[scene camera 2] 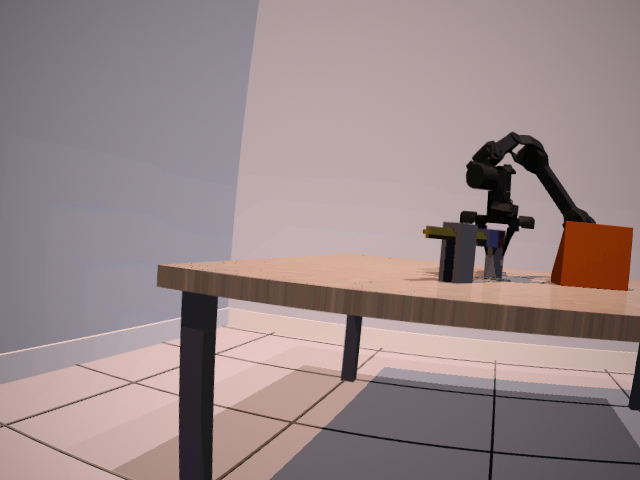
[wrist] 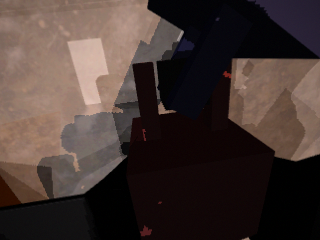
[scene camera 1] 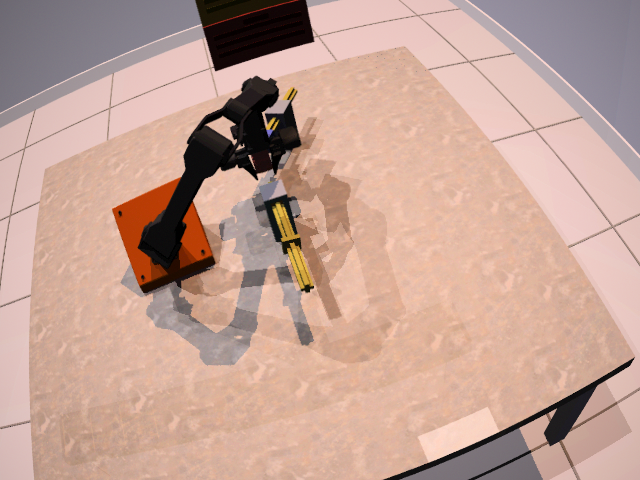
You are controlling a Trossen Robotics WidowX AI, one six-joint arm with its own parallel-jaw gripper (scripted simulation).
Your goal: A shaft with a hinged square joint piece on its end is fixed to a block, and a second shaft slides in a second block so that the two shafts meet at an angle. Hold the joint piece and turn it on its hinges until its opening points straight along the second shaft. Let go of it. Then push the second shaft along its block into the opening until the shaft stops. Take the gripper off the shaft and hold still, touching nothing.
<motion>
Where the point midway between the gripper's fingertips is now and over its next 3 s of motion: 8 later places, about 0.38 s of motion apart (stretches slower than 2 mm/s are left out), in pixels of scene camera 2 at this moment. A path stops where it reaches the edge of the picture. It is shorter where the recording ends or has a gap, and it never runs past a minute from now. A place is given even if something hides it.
My gripper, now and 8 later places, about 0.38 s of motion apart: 494,255; 495,253; 495,245; 495,237; 495,220; 496,204; 499,191; 500,191; 498,195
</motion>
